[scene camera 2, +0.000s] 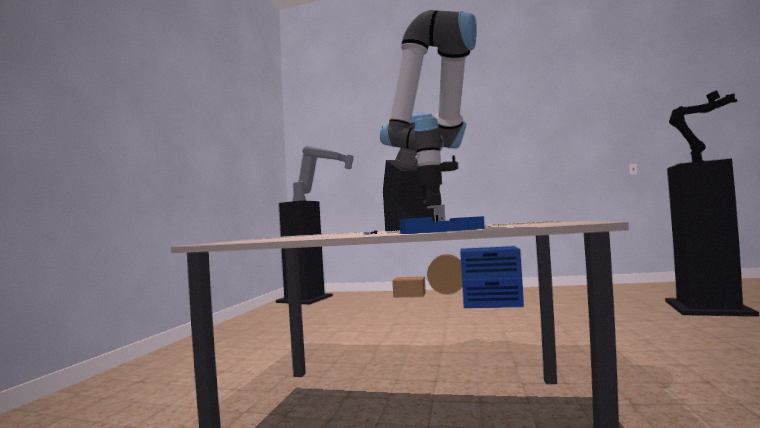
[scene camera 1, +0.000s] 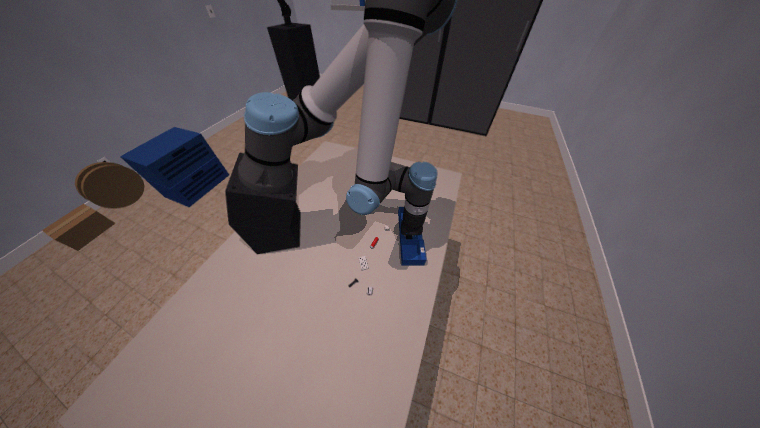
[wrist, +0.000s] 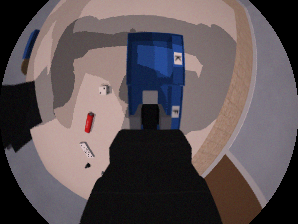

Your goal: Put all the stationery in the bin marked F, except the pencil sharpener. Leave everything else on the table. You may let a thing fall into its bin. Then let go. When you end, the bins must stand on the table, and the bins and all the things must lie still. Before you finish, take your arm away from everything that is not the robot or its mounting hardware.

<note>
In view: the gripper (scene camera 2: pixel 440 225).
The gripper also shows in the wrist view (wrist: pixel 150 110).
</note>
